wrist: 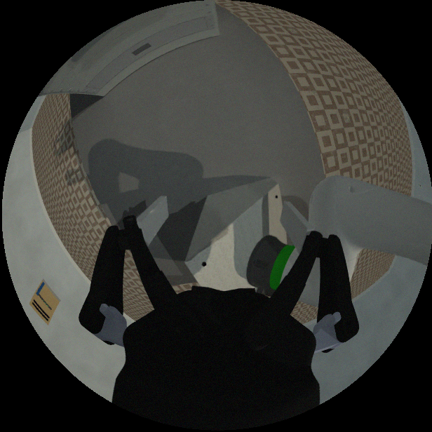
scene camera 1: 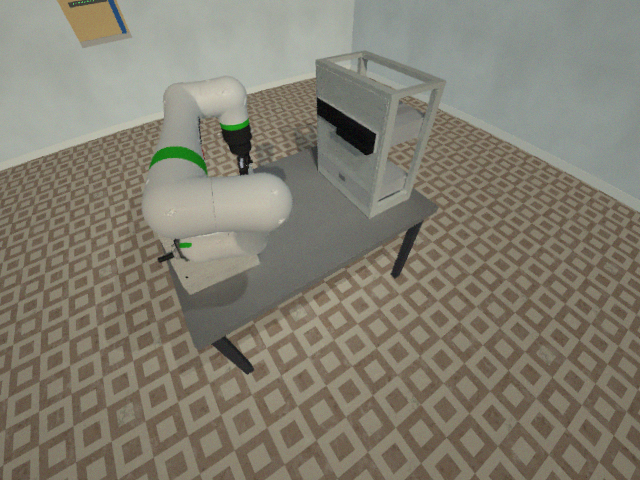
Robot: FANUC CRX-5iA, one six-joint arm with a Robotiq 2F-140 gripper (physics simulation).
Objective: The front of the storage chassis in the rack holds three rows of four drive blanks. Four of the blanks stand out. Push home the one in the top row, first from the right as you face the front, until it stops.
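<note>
The pale grey rack [scene camera 1: 352,86] [wrist: 125,62] stands on the far part of the table. The black front of the storage chassis [scene camera 1: 356,135] crosses the rack's front face; part of it juts out toward its right end. The single drive blanks cannot be told apart at this size, and the top-row right blank cannot be made out. The chassis's dark front does not show clearly in the wrist view. My gripper [scene camera 1: 246,169] [wrist: 224,208] is open and empty, pointing down over the table near the arm's base, well apart from the rack front.
The grey table [scene camera 1: 310,242] [wrist: 225,115] carries the rack and my arm's pale base plate [scene camera 1: 222,273] [wrist: 220,270]. My arm's large white elbow [scene camera 1: 248,201] is bent above the table. Grey boxes show inside the rack's open side. A poster [scene camera 1: 95,23] [wrist: 45,301] hangs on the wall.
</note>
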